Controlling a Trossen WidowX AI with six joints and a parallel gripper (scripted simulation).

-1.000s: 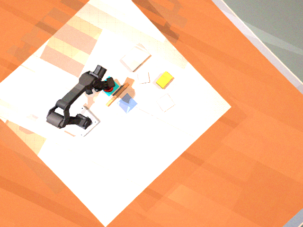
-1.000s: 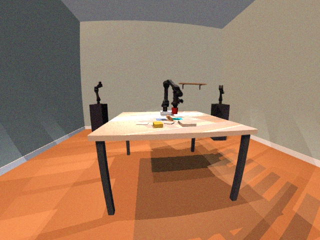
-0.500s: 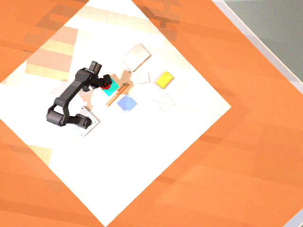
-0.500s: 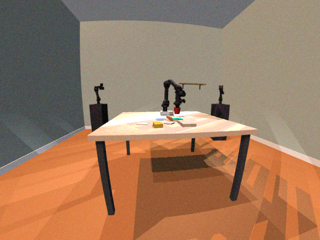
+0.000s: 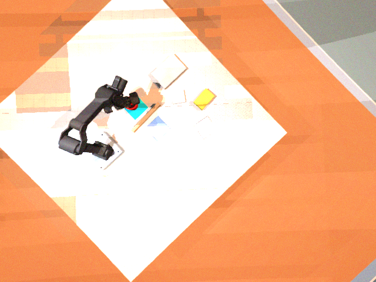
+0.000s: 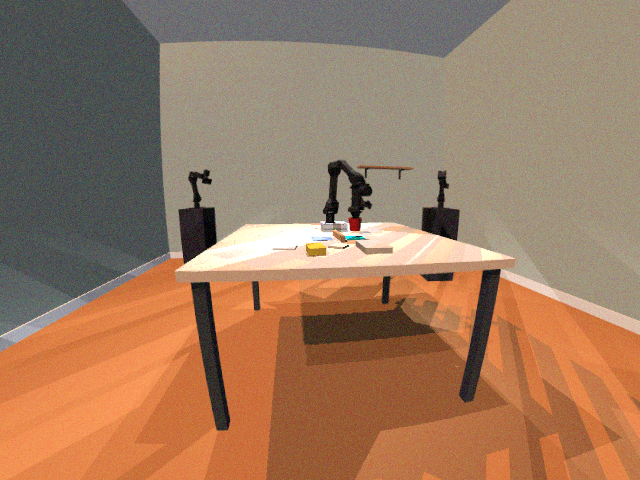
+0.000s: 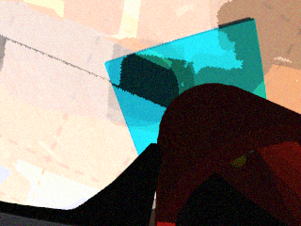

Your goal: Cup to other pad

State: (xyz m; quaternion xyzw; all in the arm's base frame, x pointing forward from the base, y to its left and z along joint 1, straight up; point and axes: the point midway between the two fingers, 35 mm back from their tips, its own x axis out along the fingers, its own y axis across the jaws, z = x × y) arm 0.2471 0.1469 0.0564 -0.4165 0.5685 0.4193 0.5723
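Right now the yellow marble is 40 mm ahead of my gripper tip, 20 mm to the right of it and 20 mm below it. The rest, counted from my gripper tip: teal pad 30 mm ahead, 10 mm to the right, 90 mm below; then wooden bar 40 mm ahead, 100 mm to the right, 70 mm below; then cup 30 mm ahead, 10 mm to the right.
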